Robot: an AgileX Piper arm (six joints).
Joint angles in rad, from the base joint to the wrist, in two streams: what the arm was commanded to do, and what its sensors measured. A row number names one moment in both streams.
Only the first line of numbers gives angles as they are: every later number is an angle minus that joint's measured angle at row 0.
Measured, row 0:
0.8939 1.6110 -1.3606 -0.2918 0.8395 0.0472
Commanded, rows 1 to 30:
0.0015 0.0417 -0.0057 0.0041 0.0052 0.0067
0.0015 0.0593 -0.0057 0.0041 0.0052 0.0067
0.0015 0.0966 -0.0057 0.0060 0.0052 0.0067
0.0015 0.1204 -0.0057 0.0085 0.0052 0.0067
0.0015 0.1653 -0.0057 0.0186 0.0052 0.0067
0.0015 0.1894 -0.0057 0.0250 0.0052 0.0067
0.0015 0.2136 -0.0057 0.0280 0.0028 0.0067
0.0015 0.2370 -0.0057 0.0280 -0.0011 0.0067
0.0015 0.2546 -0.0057 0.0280 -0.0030 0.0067
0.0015 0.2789 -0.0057 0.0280 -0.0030 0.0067
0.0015 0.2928 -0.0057 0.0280 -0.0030 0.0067
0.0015 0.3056 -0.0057 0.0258 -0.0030 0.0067
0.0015 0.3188 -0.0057 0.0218 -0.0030 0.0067
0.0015 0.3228 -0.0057 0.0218 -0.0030 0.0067
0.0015 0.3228 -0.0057 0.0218 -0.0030 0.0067
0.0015 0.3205 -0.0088 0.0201 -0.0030 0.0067
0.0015 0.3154 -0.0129 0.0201 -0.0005 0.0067
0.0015 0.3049 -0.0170 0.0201 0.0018 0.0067
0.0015 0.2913 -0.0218 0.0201 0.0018 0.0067
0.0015 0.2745 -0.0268 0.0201 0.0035 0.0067
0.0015 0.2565 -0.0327 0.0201 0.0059 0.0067
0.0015 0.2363 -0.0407 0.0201 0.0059 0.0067
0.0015 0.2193 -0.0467 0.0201 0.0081 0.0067
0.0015 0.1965 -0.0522 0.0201 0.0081 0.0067
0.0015 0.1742 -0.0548 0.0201 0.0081 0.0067
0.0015 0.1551 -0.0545 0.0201 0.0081 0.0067
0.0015 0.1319 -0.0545 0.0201 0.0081 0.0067
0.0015 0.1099 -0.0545 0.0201 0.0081 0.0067
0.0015 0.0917 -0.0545 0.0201 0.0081 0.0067
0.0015 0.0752 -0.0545 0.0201 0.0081 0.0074
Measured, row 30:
0.0000 0.1434 -0.0472 0.0227 0.0050 0.0050
